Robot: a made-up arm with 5 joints.
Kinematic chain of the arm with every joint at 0, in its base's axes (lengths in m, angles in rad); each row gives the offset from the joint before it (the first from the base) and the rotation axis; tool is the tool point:
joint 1: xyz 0 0 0.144 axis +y
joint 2: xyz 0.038 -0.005 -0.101 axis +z
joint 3: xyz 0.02 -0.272 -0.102 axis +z
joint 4: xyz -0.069 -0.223 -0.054 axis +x
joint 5: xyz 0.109 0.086 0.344 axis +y
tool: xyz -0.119 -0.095 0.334
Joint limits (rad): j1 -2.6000..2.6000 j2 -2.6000..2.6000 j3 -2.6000..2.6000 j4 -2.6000..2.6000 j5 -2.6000..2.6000
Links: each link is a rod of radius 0.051 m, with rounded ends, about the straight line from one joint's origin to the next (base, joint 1, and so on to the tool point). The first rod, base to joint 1, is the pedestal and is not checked.
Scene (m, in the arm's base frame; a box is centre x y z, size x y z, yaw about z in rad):
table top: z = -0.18
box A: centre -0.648 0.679 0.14 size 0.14 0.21 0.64 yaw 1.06
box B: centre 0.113 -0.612 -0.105 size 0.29 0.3 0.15 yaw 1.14
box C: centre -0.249 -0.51 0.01 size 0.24 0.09 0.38 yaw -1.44
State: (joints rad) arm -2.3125 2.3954 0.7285 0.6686 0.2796
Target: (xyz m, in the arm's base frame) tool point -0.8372 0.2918 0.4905
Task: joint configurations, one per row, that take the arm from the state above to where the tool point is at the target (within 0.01 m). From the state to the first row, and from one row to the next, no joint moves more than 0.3 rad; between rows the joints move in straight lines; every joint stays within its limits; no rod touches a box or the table.
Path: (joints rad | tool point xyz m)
1: -2.0662 2.3350 0.5145 0.5890 0.4468 | -0.4334 0.8112 0.2788
2: -1.8200 2.2745 0.3004 0.5094 0.6139 | -0.4308 0.7356 0.4697
3: -1.5737 2.2141 0.0864 0.4298 0.7811 | -0.3452 0.6551 0.6384
4: -1.3274 2.1536 -0.1276 0.3502 0.9483 | -0.1940 0.5763 0.7603
5: -1.0812 2.0932 -0.3417 0.2707 1.1154 | 0.0014 0.5014 0.8199
6: -1.3423 2.0282 -0.2136 0.3263 0.9016 | -0.1958 0.4602 0.8500
7: -1.6035 1.9632 -0.0855 0.3820 0.6878 | -0.3909 0.4163 0.8262
8: -1.8646 1.8982 0.0426 0.4376 0.4741 | -0.5700 0.3723 0.7531
9: -2.1258 1.8332 0.1707 0.4933 0.2603 | -0.7217 0.3303 0.6381
10: -2.3869 1.7683 0.2988 0.5489 0.0465 | -0.8372 0.2919 0.4905

